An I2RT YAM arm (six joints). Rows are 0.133 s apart.
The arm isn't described. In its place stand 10 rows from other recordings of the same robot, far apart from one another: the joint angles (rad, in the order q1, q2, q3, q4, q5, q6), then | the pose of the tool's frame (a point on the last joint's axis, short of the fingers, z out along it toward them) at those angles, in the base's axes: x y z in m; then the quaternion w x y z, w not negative.
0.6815 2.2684 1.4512 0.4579 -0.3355 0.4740 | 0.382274 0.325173 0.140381 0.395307 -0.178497 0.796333 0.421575
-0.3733 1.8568 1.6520 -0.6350 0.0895 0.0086 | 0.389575 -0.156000 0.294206 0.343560 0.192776 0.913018 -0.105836
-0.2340 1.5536 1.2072 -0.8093 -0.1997 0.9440 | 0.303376 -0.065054 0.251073 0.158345 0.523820 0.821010 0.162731
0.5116 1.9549 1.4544 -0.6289 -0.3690 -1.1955 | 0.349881 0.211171 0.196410 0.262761 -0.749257 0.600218 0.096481
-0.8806 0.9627 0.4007 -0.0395 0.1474 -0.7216 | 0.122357 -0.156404 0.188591 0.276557 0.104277 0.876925 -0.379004
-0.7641 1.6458 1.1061 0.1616 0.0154 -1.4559 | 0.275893 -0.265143 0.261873 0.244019 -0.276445 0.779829 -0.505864
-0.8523 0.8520 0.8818 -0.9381 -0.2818 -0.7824 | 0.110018 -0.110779 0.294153 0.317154 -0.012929 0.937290 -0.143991
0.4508 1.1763 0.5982 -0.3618 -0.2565 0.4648 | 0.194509 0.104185 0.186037 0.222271 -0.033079 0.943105 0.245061
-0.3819 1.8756 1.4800 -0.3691 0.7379 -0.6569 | 0.381588 -0.179061 0.256818 0.152922 0.022516 0.869259 -0.469571
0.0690 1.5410 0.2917 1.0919 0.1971 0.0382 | 0.253917 0.010560 0.146825 0.649256 0.052225 0.757714 -0.040101
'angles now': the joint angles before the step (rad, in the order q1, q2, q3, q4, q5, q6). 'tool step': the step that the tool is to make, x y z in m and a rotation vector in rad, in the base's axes. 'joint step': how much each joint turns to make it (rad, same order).
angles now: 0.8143, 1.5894, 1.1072, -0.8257, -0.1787, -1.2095
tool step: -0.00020, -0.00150, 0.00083, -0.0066, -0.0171, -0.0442
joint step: 0.0004, -0.0106, -0.0083, 0.0110, 0.0282, 0.0390
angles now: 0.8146, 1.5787, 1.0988, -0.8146, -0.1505, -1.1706
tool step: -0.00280, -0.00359, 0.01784, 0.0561, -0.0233, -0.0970
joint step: -0.0004, -0.0580, 0.0061, 0.0072, 0.0092, 0.0996
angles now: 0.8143, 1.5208, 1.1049, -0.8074, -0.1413, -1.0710
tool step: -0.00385, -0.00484, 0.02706, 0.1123, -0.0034, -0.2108
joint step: 0.0000, -0.0790, 0.0172, 0.0184, 0.0145, 0.2251
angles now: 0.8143, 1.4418, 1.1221, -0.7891, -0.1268, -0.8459
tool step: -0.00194, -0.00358, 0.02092, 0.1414, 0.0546, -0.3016
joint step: 0.0000, -0.0561, 0.0145, 0.0329, 0.0294, 0.3319
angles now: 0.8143, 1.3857, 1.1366, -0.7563, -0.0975, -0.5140
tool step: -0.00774, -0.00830, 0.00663, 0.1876, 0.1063, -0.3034
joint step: 0.0007, -0.0786, -0.0588, 0.0794, 0.0072, 0.3688
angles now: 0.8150, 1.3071, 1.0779, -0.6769, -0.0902, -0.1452
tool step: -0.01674, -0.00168, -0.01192, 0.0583, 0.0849, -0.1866
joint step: 0.0519, -0.0492, -0.0817, 0.0335, 0.0671, 0.2511
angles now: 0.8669, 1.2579, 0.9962, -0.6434, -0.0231, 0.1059
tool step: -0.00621, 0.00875, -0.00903, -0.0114, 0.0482, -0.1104
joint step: 0.0496, 0.0271, -0.0065, -0.0076, 0.0721, 0.1460
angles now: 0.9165, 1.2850, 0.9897, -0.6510, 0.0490, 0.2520
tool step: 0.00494, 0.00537, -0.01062, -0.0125, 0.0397, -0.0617
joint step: -0.0004, 0.0454, 0.0000, 0.0076, 0.0153, 0.0641
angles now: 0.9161, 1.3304, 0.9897, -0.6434, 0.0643, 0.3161
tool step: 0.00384, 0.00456, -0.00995, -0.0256, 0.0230, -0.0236
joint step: 0.0004, 0.0408, 0.0000, 0.0050, 0.0107, 0.0217
